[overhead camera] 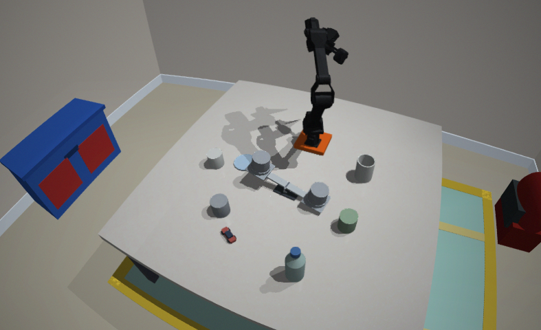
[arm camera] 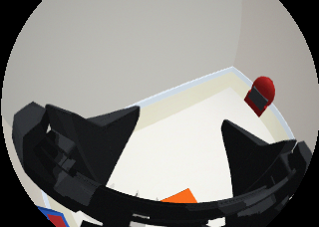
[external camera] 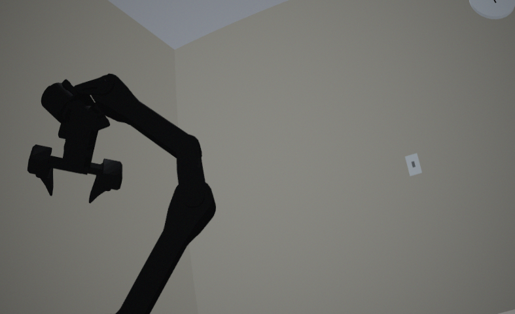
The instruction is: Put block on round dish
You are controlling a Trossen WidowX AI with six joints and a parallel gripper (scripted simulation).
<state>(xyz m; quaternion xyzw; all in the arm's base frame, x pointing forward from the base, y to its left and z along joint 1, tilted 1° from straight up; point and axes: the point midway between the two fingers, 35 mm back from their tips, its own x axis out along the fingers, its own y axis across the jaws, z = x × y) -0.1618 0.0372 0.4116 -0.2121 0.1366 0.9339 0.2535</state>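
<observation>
Right now the grey block is 520 mm ahead of my gripper tip, 80 mm to the left of it and 370 mm below it. Round my gripper tip: pale blue round dish 420 mm ahead, 290 mm to the right, 410 mm below; white cylinder 490 mm ahead, 420 mm to the right, 370 mm below; green cylinder 560 mm ahead, 220 mm to the left, 370 mm below.
</observation>
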